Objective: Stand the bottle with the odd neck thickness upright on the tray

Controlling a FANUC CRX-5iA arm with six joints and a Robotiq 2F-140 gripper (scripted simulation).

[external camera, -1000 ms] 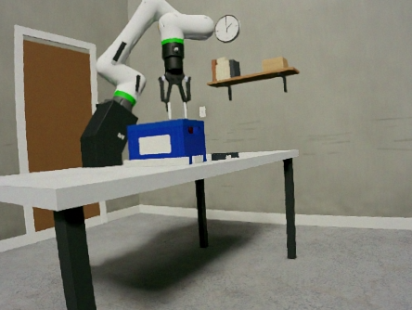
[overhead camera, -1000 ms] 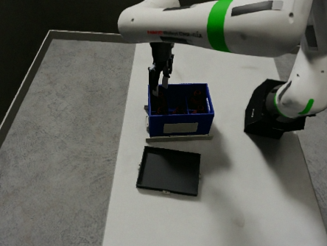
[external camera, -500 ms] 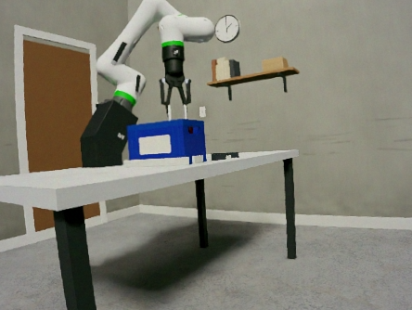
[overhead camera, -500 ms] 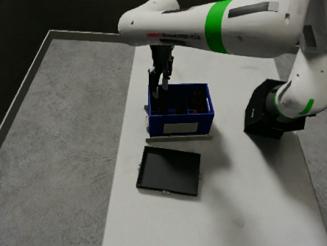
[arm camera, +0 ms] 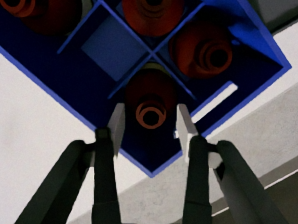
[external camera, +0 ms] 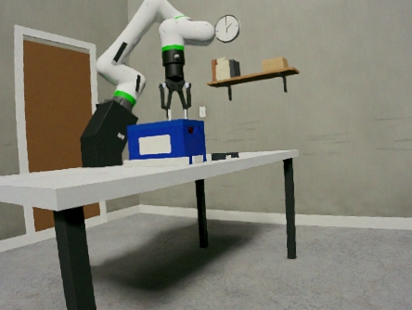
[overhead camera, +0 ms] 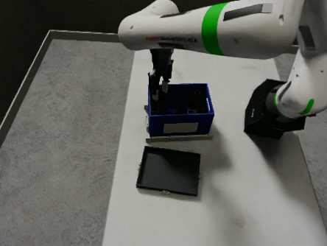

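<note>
My gripper is now 100 mm above the crate, 90 mm past it and 40 mm to the right of it. Round my hand: dark tray 300 mm to the left, 170 mm below, 50 mm behind.
</note>
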